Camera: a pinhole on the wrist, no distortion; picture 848 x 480 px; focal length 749.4 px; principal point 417.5 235.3 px. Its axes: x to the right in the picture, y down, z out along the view. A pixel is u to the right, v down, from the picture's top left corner.
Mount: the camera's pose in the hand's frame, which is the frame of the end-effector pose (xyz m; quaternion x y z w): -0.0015 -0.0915 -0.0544 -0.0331 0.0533 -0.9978 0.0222
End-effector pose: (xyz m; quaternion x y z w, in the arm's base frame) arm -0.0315 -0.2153 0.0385 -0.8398 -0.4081 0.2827 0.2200
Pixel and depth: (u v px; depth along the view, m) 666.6 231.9 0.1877
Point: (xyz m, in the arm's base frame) -0.2098 -0.1730 0.0205
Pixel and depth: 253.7 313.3 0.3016
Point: -0.2279 -0.0265 -0.0726
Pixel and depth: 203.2 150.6 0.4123
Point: -0.2362 -0.0040 -0.2156
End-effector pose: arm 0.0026 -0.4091 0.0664 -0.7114 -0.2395 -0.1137 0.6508
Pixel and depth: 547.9 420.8 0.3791
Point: -0.1882 -0.0980 0.2069
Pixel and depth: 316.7 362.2 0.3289
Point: -0.0665 -0.1313 0.2211
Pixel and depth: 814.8 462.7 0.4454
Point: -0.3669 -0.0566 0.1693
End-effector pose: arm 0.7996 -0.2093 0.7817 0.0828 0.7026 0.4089 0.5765
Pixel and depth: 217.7 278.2 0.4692
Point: 1.1579 -0.0308 0.5571
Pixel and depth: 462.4 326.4 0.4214
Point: 1.1807 -0.1569 0.6524
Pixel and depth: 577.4 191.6 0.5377
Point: 1.2987 -0.1016 0.7590
